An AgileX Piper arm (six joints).
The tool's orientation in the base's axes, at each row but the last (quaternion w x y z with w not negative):
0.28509 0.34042 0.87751 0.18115
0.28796 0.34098 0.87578 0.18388
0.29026 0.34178 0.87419 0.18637
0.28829 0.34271 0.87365 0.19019
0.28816 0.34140 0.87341 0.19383
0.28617 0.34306 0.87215 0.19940
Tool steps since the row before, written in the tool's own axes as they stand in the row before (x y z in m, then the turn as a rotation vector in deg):
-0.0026 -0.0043 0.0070 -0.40 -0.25 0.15
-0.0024 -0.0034 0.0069 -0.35 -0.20 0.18
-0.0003 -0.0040 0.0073 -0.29 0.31 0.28
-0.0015 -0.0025 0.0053 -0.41 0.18 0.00
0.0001 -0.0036 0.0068 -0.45 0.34 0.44
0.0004 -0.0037 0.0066 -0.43 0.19 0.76
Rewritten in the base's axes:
0.0038 -0.0040 -0.0066 0.21 -0.44 -0.09
0.0041 -0.0032 -0.0061 0.23 -0.36 -0.11
0.0029 -0.0021 -0.0075 0.50 0.05 0.06
0.0030 -0.0021 -0.0048 0.33 -0.17 0.25
0.0025 -0.0015 -0.0071 0.71 -0.02 0.02
0.0022 -0.0013 -0.0072 0.83 -0.06 -0.32

